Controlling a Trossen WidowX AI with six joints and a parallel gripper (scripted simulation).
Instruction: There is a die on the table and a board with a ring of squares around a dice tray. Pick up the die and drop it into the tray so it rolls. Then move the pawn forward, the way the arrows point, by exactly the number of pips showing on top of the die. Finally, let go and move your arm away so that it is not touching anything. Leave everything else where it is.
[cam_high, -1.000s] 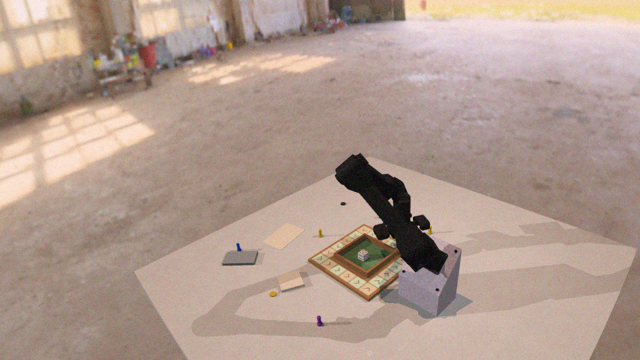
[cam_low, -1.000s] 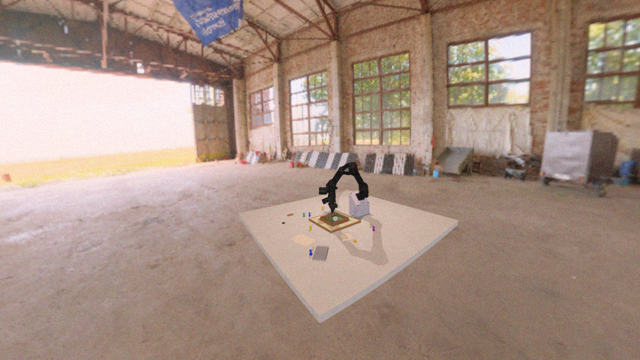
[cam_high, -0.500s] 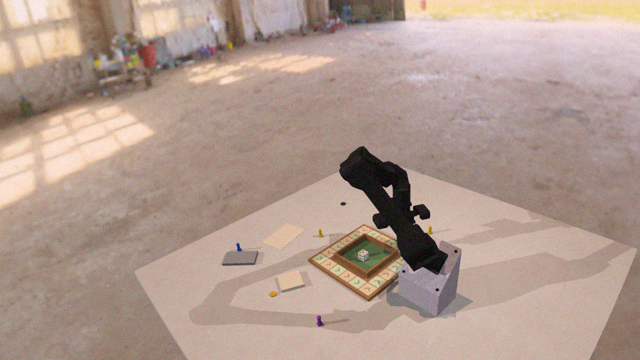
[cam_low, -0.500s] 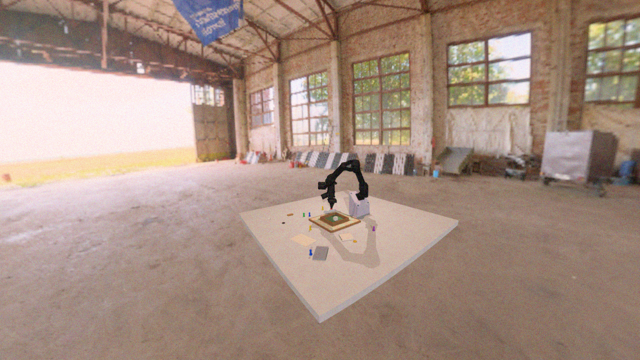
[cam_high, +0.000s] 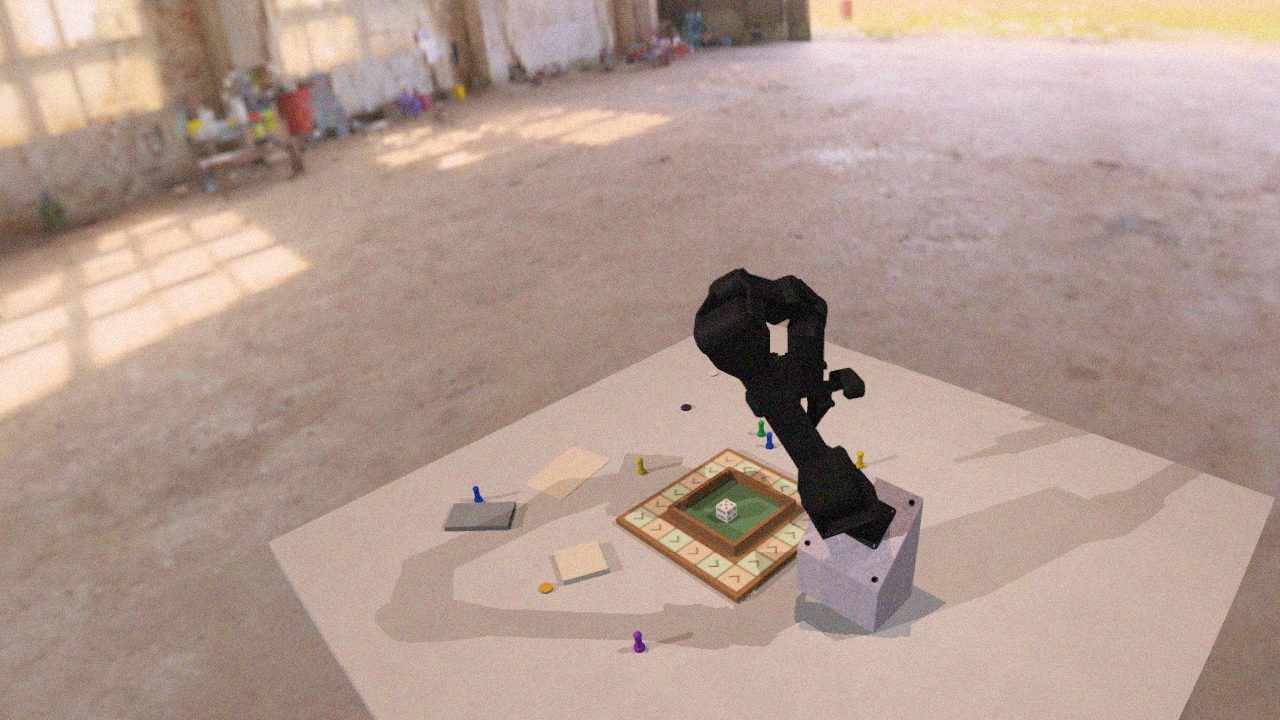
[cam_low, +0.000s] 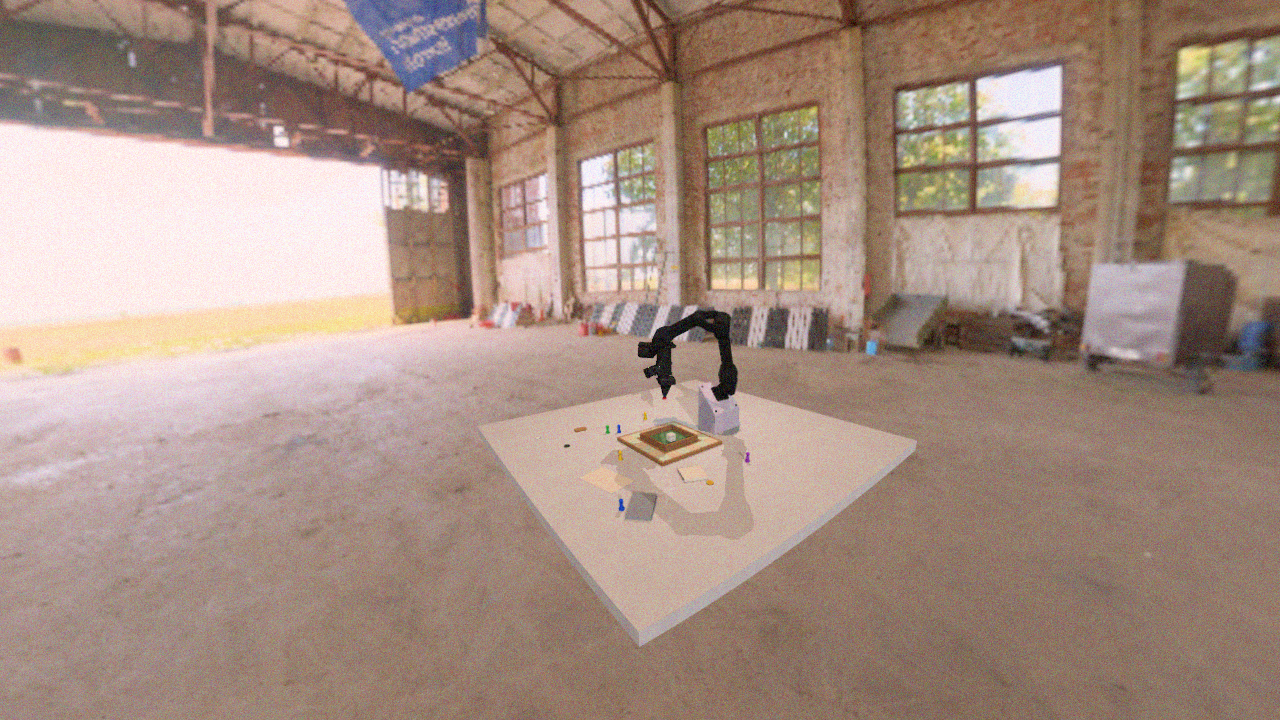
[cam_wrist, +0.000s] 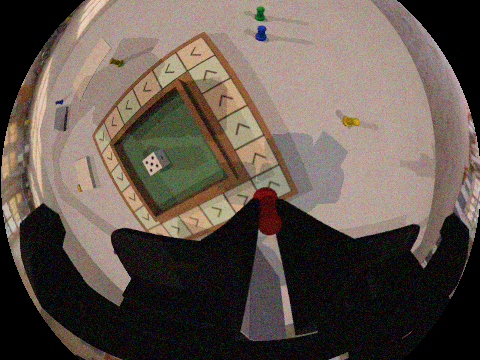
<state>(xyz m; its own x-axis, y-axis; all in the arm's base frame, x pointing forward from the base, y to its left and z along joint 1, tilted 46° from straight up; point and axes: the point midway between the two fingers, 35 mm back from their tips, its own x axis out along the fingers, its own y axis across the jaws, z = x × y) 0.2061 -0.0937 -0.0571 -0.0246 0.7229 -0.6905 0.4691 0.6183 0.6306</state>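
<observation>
Right now the white die is 60 mm ahead of my gripper tip, 130 mm to the left of it and 120 mm below it. From my gripper tip the other things lie so: green dice tray: 60 mm ahead, 110 mm to the left, 140 mm below; green pawn: 210 mm ahead, 110 mm to the right, 130 mm below; red pawn: 10 mm above.
</observation>
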